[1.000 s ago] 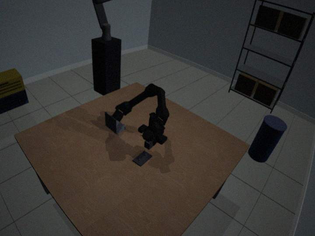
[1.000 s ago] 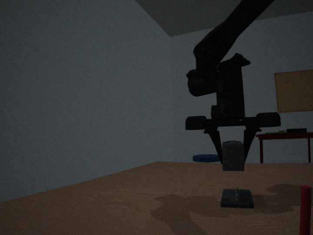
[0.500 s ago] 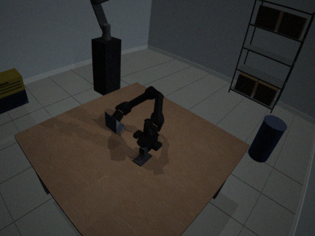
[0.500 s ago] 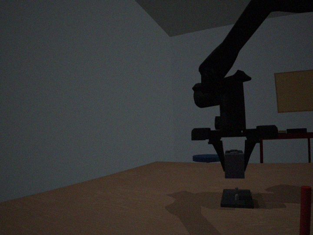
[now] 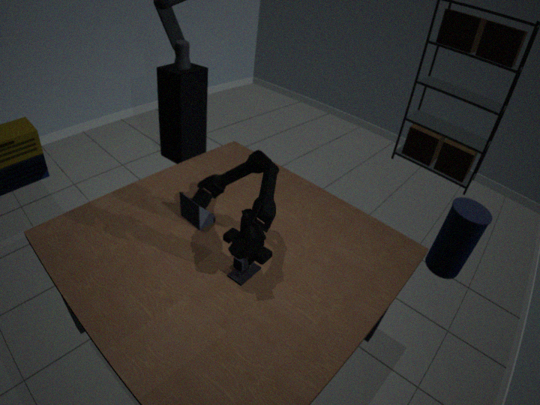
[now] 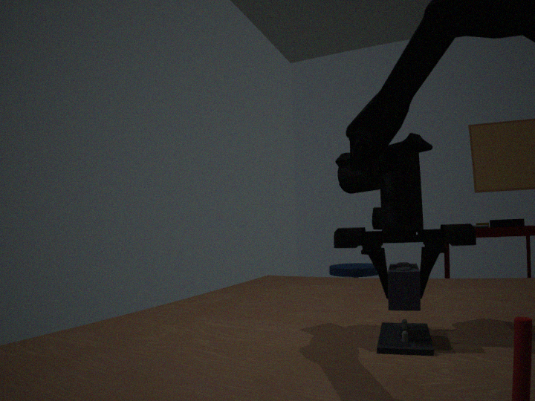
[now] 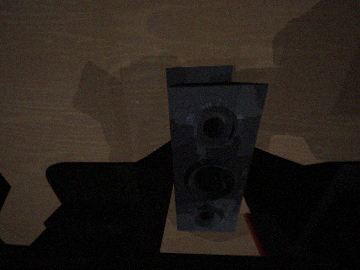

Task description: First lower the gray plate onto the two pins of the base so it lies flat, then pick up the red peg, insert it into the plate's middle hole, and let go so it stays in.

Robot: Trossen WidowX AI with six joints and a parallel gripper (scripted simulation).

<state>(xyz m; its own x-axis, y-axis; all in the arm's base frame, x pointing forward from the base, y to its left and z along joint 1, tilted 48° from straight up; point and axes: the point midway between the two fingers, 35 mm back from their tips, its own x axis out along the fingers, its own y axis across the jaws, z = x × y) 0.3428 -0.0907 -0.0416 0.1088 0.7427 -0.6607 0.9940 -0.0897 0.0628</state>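
Now: the dark base 5 cm below my gripper tip. From my gripper tip the other things lie so: red peg 19 cm to the left, 10 cm behind, 2 cm below; gray plate 3 cm above.
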